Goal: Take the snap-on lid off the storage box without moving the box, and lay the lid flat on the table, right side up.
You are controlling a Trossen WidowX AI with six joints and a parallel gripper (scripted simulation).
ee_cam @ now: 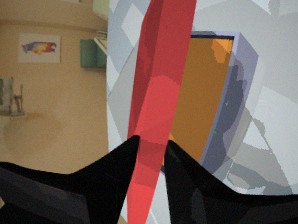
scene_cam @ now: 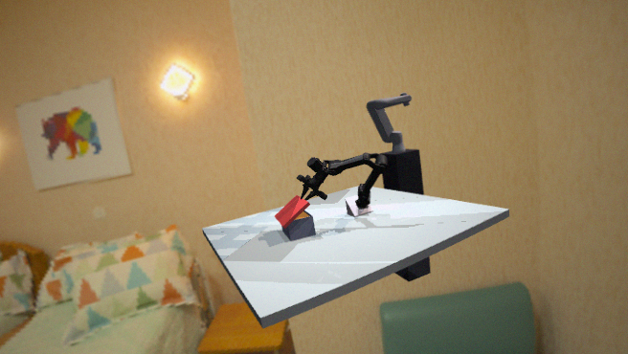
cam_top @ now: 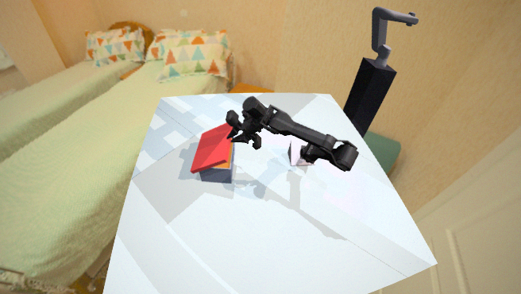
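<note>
My gripper tip is now 7 cm short of the red lid and 4 cm above it. The rest, counted from my gripper tip: storage box 12 cm below, 5 cm ahead.
</note>
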